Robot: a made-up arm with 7 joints. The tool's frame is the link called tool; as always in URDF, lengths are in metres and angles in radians.
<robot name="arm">
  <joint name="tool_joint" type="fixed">
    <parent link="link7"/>
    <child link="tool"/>
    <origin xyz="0 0 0" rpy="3.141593 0 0"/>
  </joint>
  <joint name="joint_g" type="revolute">
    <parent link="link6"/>
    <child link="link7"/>
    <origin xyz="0 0 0.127" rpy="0 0 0"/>
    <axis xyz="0 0 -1"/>
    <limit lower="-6.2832" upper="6.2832" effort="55" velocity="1"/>
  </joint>
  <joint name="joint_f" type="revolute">
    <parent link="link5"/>
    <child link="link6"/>
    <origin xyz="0 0 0.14" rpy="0 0 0"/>
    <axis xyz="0 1 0"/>
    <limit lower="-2.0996" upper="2.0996" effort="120" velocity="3"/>
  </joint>
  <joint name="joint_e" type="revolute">
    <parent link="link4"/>
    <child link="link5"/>
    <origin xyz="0 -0.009 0.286" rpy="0 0 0"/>
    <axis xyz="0 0 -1"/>
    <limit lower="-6.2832" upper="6.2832" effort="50" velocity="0.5"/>
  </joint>
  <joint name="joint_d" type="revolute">
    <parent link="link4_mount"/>
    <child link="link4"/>
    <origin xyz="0 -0.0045 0.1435" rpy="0 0 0"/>
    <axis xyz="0 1 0"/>
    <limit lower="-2.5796" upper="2.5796" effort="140" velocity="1.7"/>
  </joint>
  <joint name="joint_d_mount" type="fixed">
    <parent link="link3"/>
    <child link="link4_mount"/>
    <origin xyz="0 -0.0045 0.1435" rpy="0 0 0"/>
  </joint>
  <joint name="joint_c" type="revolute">
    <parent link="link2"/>
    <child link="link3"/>
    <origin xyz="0 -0.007 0.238" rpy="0 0 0"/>
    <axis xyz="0 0 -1"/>
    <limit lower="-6.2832" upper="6.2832" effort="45" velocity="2.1"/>
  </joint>
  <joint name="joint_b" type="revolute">
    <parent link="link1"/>
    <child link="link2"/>
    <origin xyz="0 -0.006 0.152" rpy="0 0 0"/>
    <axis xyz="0 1 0"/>
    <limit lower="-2.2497" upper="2.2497" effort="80" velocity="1.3"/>
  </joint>
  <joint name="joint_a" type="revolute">
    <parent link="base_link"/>
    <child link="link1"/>
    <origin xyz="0 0 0.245" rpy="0 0 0"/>
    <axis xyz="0 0 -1"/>
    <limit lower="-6.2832" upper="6.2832" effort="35" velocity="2.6"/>
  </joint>
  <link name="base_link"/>
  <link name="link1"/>
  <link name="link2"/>
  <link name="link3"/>
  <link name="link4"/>
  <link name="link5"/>
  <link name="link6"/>
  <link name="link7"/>
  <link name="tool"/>
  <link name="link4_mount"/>
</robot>
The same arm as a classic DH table. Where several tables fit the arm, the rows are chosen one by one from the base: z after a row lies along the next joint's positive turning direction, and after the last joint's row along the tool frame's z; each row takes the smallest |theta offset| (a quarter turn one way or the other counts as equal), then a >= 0, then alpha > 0; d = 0 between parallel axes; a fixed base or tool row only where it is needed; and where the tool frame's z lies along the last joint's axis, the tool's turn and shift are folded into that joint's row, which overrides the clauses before.
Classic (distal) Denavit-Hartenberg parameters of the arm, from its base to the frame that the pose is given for. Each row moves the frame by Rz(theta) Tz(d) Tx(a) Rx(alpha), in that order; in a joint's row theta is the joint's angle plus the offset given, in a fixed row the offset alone. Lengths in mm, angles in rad.
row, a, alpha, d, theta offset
base (fixed), 0, 3.1416, 0, 0
joint_a, 0, 1.5708, -397, 0
joint_b, 0, -1.5708, -13, 0
joint_c, 0, 1.5708, -525, 0
joint_d, 0, -1.5708, -18, 0
joint_e, 0, 1.5708, -426, 0
joint_f, 0, -1.5708, 0, 0
joint_g, 0, 0, -127, 0
Joint limits (rad, base to tool): -6.2832..6.2832 -2.2497..2.2497 -6.2832..6.2832 -2.5796..2.5796 -6.2832..6.2832 -2.0996..2.0996 -6.2832..6.2832

